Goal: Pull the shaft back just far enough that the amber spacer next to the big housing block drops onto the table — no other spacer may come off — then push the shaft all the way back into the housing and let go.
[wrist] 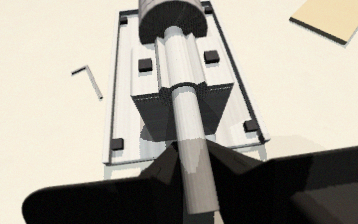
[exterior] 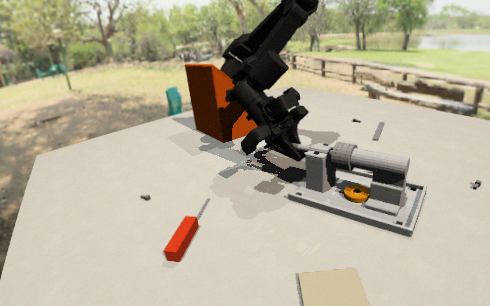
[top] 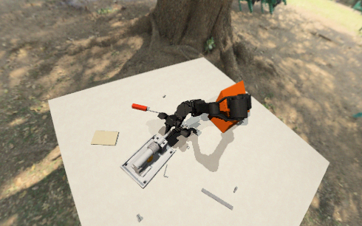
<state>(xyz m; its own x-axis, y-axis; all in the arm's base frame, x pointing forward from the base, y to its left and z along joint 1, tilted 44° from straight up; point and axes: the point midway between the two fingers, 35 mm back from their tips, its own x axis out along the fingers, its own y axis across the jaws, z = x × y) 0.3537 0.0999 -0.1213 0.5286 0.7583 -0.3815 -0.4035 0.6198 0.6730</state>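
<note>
Now: the grey shaft 3 cm ahead of my gripper tip, 3 cm above it and 2 cm to the left of it. Round my gripper tip: grey spacer 9 cm ahead, 4 cm to the left, 3 cm above; then amber spacer 12 cm ahead, 4 cm to the left, 4 cm below; then allen key 15 cm to the left, 7 cm ahead, 5 cm below.
</note>
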